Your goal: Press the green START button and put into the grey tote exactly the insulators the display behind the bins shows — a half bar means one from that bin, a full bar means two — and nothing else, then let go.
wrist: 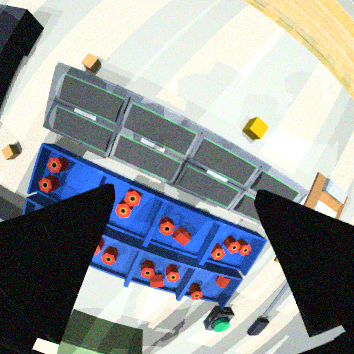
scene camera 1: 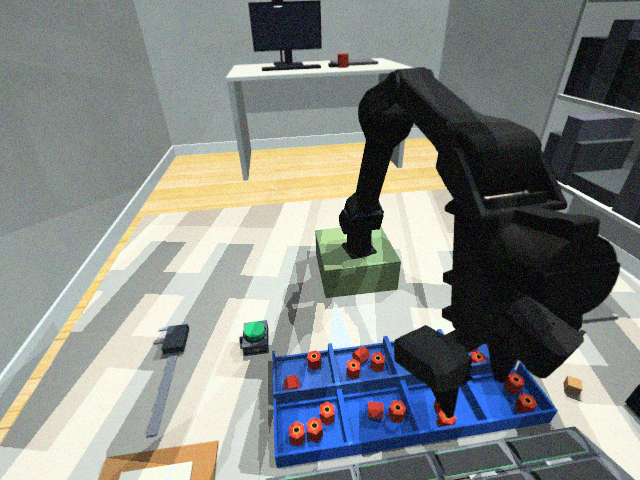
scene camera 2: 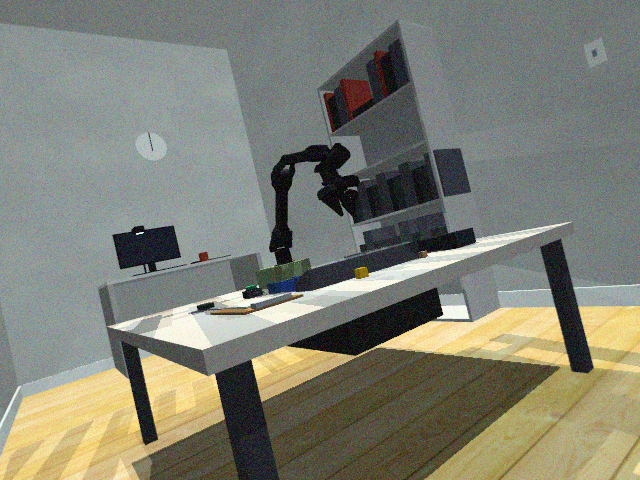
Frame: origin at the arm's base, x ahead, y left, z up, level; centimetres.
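Seen in the pictures: gripper, fingertip midpoint: (wrist: pixel 187 194) (scene camera 1: pixel 474 396) (scene camera 2: pixel 348 216); arm's base, link origin: (scene camera 1: pixel 358 248) (scene camera 2: pixel 284 263).
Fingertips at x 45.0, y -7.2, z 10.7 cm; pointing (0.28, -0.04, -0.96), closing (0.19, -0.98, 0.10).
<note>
Pixels of each thing's top centre, then the offset from my fingertips to it. "spot": a spot on its surface instead.
- green START button, top centre: (scene camera 1: pixel 253 327) (wrist: pixel 222 327) (scene camera 2: pixel 250 285) dx -33.3, dy -20.7, dz -15.0 cm
- display, surface spot: (wrist: pixel 160 137) spot: dx +4.0, dy +2.0, dz -13.2 cm
- grey tote, surface spot: (wrist: pixel 8 202) spot: dx -13.6, dy +28.6, dz -18.7 cm
- caliper-like tool, surface spot: (scene camera 1: pixel 175 338) (wrist: pixel 259 327) spot: dx -38.3, dy -36.0, dz -17.2 cm
- yellow cube, top centre: (wrist: pixel 259 127) (scene camera 2: pixel 360 268) dx +10.5, dy -13.8, dz -16.3 cm
- black box, top centre: (scene camera 2: pixel 441 234) dx +12.1, dy +37.0, dz -13.5 cm
The green START button (scene camera 1: pixel 254 330) (scene camera 2: pixel 251 287) (wrist: pixel 220 325) sits on a black base beside the end of the blue bins (scene camera 1: pixel 361 448) (scene camera 2: pixel 283 285) (wrist: pixel 82 179). Red-orange insulators (scene camera 1: pixel 327 411) (wrist: pixel 167 226) lie in the bin compartments, some upright, some on their sides. The display (wrist: pixel 160 137) behind the bins has dark panels with thin green outlines; I see no filled bar. My gripper (scene camera 1: pixel 475 392) (scene camera 2: pixel 347 212) (wrist: pixel 187 194) is open and empty, above the bins and display. Part of the grey tote (wrist: pixel 8 202) shows at the wrist view's left edge; the arm hides most of it in scene camera 1.
The arm rises from a green block (scene camera 1: pixel 361 279) (scene camera 2: pixel 283 273) (wrist: pixel 107 331). A caliper-like tool (scene camera 1: pixel 175 338) (wrist: pixel 258 326) lies beyond the button. A yellow cube (scene camera 2: pixel 361 272) (wrist: pixel 255 128) and small tan cubes (scene camera 1: pixel 572 386) (wrist: pixel 91 63) lie around the display. A black box (scene camera 2: pixel 447 239) (wrist: pixel 12 42) stands farther off.
</note>
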